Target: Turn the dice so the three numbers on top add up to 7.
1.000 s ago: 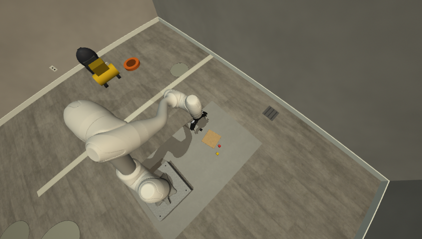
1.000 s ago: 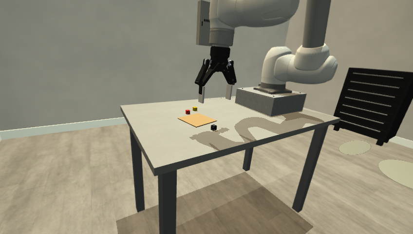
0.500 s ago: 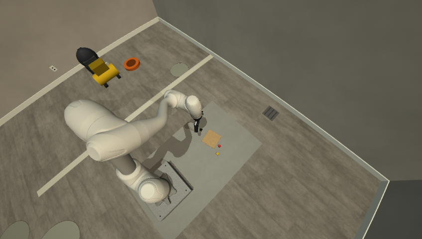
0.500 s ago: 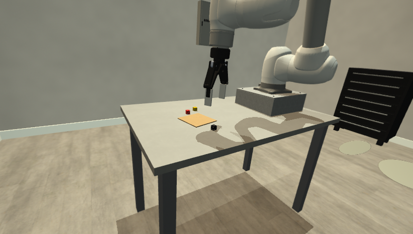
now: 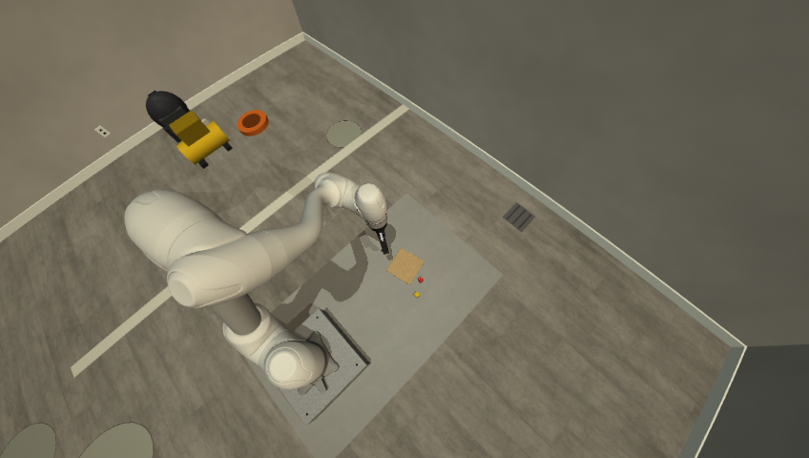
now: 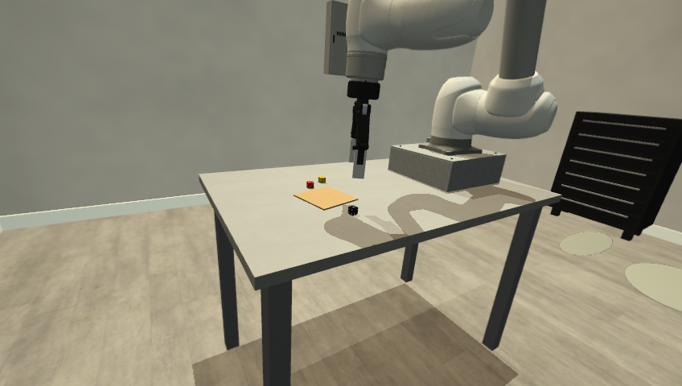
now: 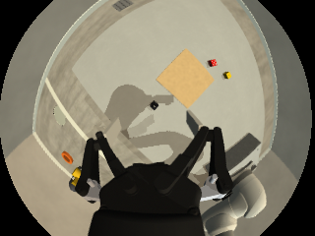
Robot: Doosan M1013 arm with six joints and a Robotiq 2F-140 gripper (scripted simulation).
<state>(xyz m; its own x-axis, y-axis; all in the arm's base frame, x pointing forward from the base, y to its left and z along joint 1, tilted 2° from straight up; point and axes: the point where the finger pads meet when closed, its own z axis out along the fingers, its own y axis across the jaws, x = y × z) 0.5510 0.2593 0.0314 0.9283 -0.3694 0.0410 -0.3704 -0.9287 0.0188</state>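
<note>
My gripper is now 120 mm above the small white die. Also, from my hand: tan mat 20 mm ahead, 130 mm to the right, 130 mm below; yellow die 20 mm behind, 280 mm to the right, 120 mm below; red die 40 mm ahead, 240 mm to the right, 120 mm below.
</note>
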